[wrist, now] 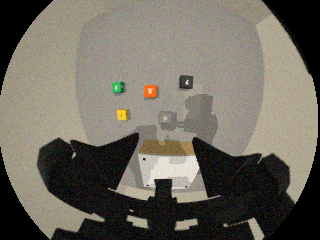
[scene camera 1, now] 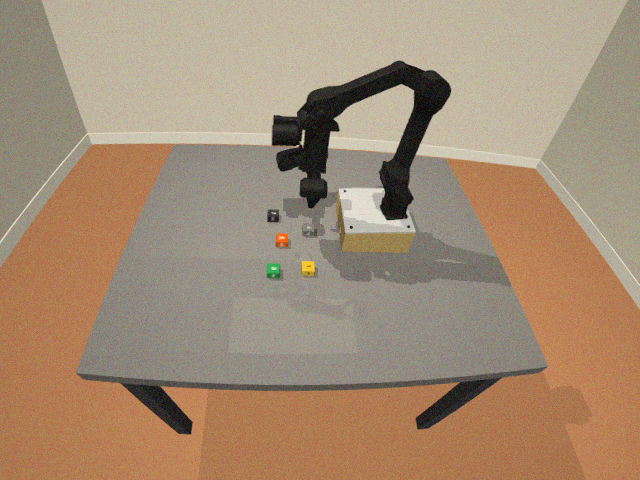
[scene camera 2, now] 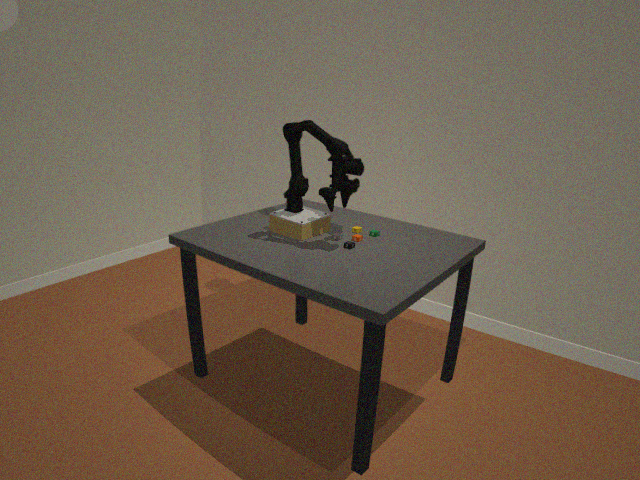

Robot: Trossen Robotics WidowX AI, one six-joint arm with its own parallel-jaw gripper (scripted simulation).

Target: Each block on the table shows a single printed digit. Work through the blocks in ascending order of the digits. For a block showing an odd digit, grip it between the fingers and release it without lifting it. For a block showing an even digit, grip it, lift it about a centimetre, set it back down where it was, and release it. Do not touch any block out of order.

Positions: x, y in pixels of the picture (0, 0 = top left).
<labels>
my gripper: wrist; scene camera 1 310, 197; scene camera 2
same spot on my gripper: (scene camera 2: 345, 196) = (wrist: 119, 158)
</labels>
